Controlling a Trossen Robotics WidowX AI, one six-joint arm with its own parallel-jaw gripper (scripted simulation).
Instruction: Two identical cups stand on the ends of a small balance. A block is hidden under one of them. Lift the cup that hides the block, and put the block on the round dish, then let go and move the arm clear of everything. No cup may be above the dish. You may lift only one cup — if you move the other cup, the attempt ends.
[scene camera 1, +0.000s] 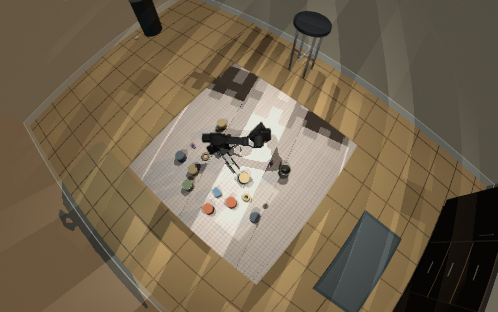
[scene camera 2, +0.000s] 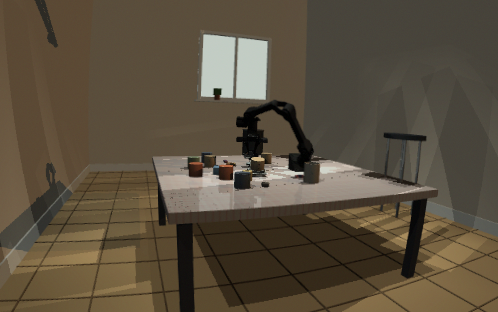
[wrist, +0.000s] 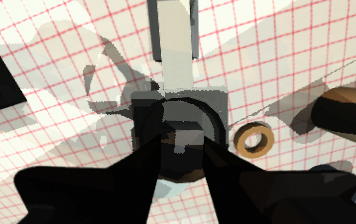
Labels:
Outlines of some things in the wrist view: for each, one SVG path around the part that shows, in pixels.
My gripper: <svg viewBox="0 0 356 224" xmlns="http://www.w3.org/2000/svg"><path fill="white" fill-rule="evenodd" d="M204 136L202 168L219 224L356 224L356 203L351 200L356 193L356 174L341 170L266 171L243 158L239 158L234 153ZM162 134L158 134L123 160L119 160L106 168L33 166L18 171L13 177L14 187L29 213L17 224L147 224L161 167Z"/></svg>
A tan ring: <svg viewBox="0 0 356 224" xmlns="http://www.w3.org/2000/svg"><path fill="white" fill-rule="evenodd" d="M257 122L247 123L235 133L234 146L242 157L250 159L259 158L266 155L272 148L274 134L270 128ZM261 133L262 138L257 146L244 148L245 140L250 135Z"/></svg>

